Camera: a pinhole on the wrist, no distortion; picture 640 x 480 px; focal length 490.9 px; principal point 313.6 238.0 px. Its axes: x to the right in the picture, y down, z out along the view. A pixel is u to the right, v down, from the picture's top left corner.
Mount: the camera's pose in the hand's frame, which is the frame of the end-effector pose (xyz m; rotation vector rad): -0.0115 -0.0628 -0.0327 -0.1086 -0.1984 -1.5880
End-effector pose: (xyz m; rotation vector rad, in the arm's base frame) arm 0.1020 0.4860 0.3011 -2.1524 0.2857 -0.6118
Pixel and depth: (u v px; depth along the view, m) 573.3 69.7 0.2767
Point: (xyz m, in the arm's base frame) 0.1289 0.8068 0.2467
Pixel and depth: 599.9 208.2 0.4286
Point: 0.2670 0.9459 0.2350
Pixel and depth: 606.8 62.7 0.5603
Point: 0.1801 1.1458 0.1496
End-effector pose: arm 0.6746 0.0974 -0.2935 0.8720 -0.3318 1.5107
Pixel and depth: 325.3 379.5 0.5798
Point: 0.8291 -0.1870 0.1665
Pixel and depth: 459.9 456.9 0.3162
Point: 0.8720 -0.0120 -0.0437
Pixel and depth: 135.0 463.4 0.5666
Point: 0.6222 -0.1154 0.2629
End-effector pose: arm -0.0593 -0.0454 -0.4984 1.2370 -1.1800 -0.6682
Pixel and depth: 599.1 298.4 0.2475
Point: -0.2509 -0.1722 -0.6685
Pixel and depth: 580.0 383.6 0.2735
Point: -0.2628 -0.2267 -0.6563
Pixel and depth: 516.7 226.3 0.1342
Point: -0.1505 -0.0867 -0.6022
